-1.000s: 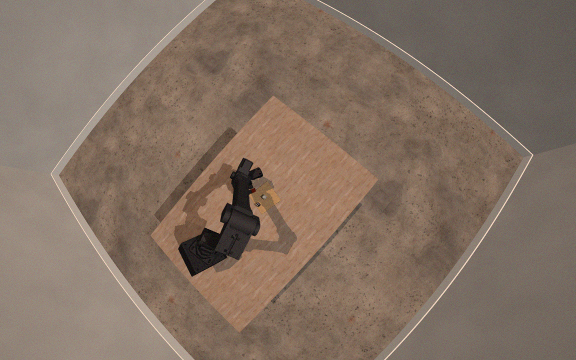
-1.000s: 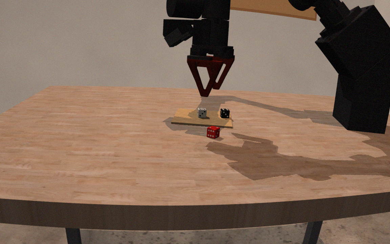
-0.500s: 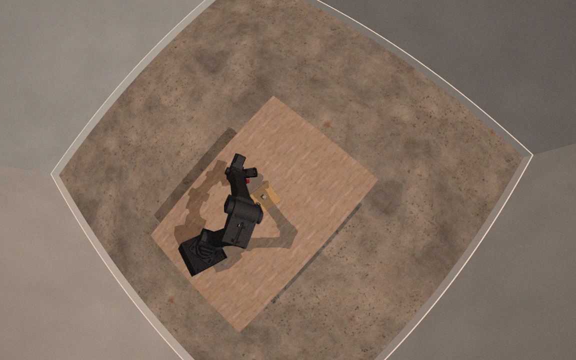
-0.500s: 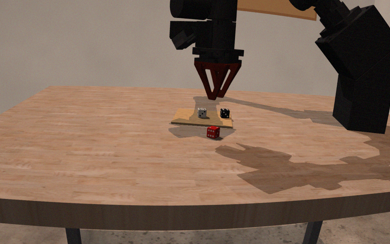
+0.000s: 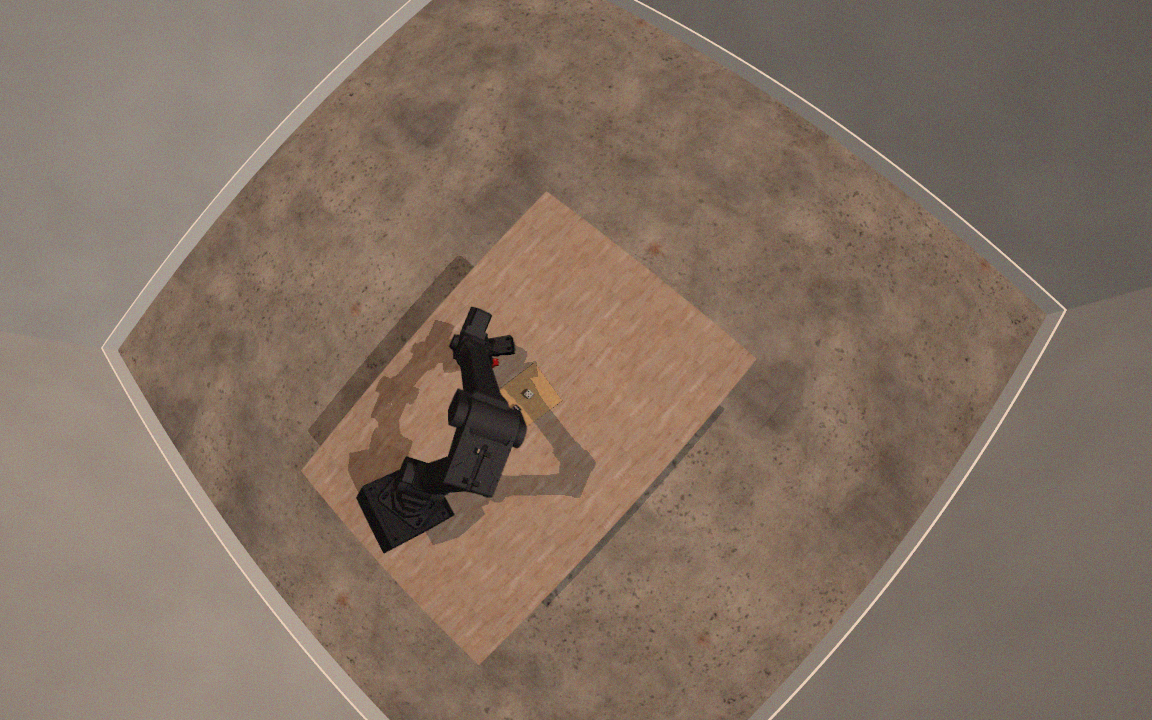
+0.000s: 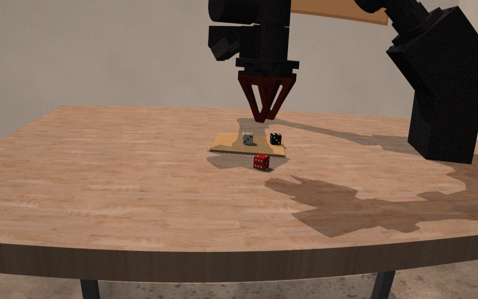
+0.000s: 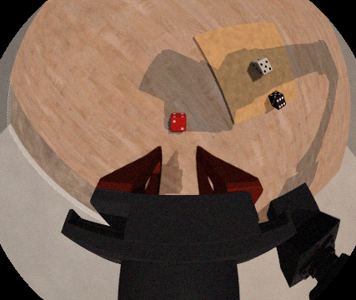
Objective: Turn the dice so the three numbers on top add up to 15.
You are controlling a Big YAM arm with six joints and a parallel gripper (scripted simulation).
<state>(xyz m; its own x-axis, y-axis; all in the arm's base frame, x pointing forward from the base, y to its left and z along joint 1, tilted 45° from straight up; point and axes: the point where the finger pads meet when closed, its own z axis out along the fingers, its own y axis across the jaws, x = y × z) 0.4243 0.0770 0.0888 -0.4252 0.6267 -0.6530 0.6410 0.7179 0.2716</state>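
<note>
The red die is 8 cm below my hand. Round my hand: tan mat: 14 cm to the right, 9 cm below, 4 cm behind; black die: 12 cm to the right, 10 cm behind, 7 cm below; white die: 14 cm to the right, 7 cm below, 4 cm behind.
</note>
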